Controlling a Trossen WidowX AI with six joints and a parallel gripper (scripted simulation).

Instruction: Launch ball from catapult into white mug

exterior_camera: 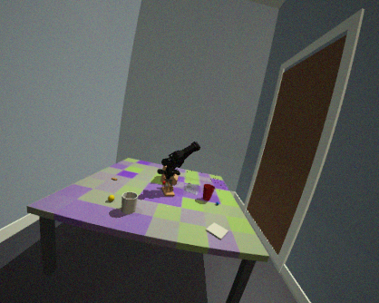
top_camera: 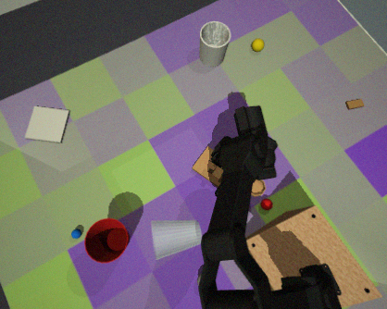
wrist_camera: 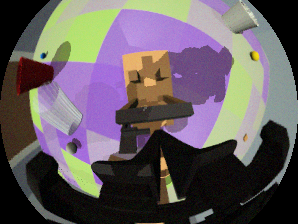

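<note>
Right now my gripper tip is 20 mm to the right of the wooden catapult and 20 mm above it. The rest, counted from my gripper tip: red ball: 100 mm behind, 50 mm to the right, 60 mm below; red cup: 20 mm behind, 360 mm to the left, 40 mm below; white mug: 410 mm ahead, 110 mm to the right, 50 mm below.
</note>
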